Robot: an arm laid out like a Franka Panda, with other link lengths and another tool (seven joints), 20 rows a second.
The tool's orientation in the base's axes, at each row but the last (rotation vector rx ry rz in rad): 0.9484 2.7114 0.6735; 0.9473 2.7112 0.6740; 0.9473 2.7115 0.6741; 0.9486 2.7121 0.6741; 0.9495 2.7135 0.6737; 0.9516 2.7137 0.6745; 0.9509 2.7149 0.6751; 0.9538 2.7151 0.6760; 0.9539 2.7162 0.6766
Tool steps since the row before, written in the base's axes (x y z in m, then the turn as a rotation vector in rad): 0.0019 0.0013 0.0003 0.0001 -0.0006 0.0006; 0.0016 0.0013 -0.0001 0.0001 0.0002 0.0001; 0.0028 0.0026 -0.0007 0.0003 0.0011 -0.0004; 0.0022 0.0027 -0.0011 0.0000 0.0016 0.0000; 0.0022 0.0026 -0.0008 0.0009 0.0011 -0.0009; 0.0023 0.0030 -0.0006 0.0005 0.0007 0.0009; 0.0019 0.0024 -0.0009 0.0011 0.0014 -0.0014; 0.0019 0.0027 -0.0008 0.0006 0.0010 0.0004; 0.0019 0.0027 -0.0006 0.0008 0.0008 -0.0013
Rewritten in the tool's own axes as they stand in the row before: -0.0007 0.0021 0.0008 -0.0005 -0.0001 -0.0007; -0.0004 0.0017 0.0011 0.0000 0.0002 0.0000; -0.0005 0.0030 0.0024 0.0005 0.0007 0.0008; 0.0000 0.0025 0.0026 0.0010 0.0011 0.0006; -0.0001 0.0026 0.0023 0.0000 0.0008 0.0015; 0.0001 0.0030 0.0023 0.0000 0.0012 -0.0004; 0.0001 0.0023 0.0022 0.0001 0.0009 0.0021; 0.0002 0.0025 0.0023 0.0002 0.0012 0.0002; 0.0002 0.0026 0.0021 -0.0001 0.0004 0.0017
